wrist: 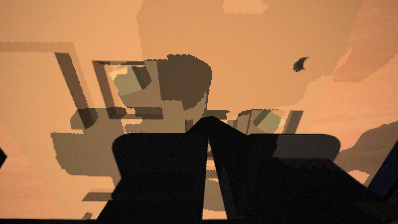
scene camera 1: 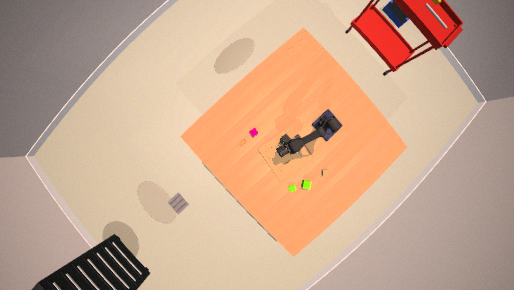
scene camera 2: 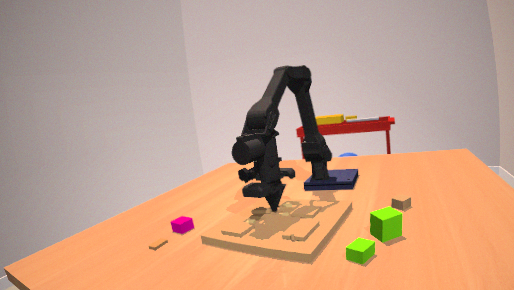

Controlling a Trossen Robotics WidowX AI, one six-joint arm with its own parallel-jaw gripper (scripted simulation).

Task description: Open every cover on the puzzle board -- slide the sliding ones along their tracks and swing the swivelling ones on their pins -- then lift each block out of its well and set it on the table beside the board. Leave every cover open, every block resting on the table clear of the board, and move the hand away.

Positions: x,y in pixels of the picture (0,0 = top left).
Labels:
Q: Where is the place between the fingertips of the gripper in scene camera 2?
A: At 274,211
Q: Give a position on a tan puzzle board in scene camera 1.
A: At 275,162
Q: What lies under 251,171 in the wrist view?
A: The gripper.

